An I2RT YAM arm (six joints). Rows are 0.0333 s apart.
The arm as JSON. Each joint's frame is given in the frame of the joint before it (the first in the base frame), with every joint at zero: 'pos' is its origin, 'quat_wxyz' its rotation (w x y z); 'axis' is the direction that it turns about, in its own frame. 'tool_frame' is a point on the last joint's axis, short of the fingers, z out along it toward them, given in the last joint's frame.
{
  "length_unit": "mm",
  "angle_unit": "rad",
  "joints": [
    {
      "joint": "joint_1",
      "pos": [
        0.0,
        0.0,
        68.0
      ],
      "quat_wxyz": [
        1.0,
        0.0,
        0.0,
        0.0
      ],
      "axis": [
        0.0,
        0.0,
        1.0
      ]
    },
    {
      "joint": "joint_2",
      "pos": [
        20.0,
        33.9,
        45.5
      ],
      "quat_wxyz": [
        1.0,
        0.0,
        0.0,
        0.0
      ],
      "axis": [
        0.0,
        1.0,
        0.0
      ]
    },
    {
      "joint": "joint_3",
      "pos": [
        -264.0,
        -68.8,
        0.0
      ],
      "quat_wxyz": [
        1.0,
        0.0,
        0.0,
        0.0
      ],
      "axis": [
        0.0,
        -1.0,
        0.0
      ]
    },
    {
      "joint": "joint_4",
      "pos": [
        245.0,
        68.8,
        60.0
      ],
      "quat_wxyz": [
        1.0,
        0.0,
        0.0,
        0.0
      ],
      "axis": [
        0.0,
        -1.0,
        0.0
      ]
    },
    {
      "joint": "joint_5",
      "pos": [
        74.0,
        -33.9,
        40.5
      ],
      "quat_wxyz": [
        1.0,
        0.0,
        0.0,
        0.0
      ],
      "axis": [
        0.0,
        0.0,
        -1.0
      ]
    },
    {
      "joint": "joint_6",
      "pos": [
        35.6,
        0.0,
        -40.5
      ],
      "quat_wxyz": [
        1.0,
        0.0,
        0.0,
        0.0
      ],
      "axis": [
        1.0,
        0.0,
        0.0
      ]
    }
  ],
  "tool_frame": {
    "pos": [
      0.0,
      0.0,
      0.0
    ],
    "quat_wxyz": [
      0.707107,
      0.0,
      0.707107,
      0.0
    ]
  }
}
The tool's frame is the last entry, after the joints.
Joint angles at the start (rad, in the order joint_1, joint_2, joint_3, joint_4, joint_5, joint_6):
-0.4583, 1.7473, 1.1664, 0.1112, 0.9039, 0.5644
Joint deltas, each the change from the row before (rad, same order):
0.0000, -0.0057, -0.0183, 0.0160, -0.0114, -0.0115
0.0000, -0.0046, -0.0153, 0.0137, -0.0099, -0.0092
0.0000, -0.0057, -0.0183, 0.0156, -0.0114, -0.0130
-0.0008, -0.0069, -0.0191, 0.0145, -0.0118, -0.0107
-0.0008, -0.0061, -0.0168, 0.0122, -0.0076, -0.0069
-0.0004, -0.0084, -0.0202, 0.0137, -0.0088, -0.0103
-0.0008, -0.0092, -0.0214, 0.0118, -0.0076, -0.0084
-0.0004, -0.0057, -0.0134, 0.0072, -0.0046, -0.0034
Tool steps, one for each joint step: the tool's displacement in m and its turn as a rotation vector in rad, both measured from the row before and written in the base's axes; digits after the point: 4 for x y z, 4 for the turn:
-0.0018, 0.0012, -0.0026, 0.0014, 0.0056, 0.0134
-0.0015, 0.0010, -0.0022, 0.0012, 0.0040, 0.0115
-0.0019, 0.0012, -0.0026, 0.0010, 0.0073, 0.0139
-0.0023, 0.0011, -0.0025, 0.0017, 0.0057, 0.0129
-0.0022, 0.0010, -0.0022, 0.0010, 0.0036, 0.0080
-0.0027, 0.0014, -0.0024, 0.0006, 0.0062, 0.0105
-0.0032, 0.0015, -0.0026, 0.0014, 0.0067, 0.0085
-0.0020, 0.0010, -0.0017, 0.0013, 0.0027, 0.0047

